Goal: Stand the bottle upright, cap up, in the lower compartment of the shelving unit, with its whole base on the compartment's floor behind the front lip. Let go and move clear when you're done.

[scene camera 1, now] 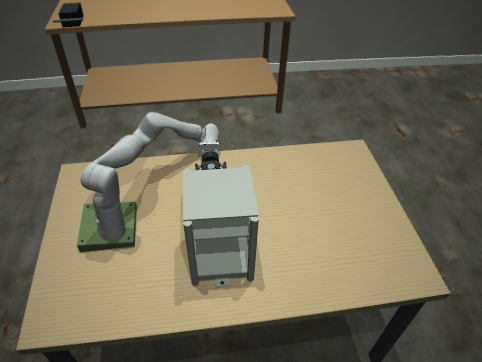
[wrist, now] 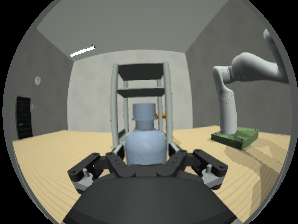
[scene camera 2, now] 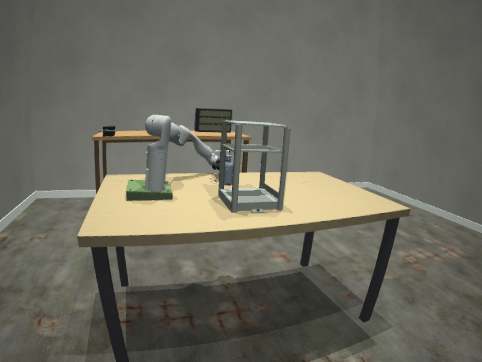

Labels:
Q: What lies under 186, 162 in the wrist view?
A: The gripper.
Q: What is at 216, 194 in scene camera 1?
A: A shelving unit.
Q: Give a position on a shelving unit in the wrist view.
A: At 141, 70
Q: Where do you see a pale blue bottle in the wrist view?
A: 144, 145

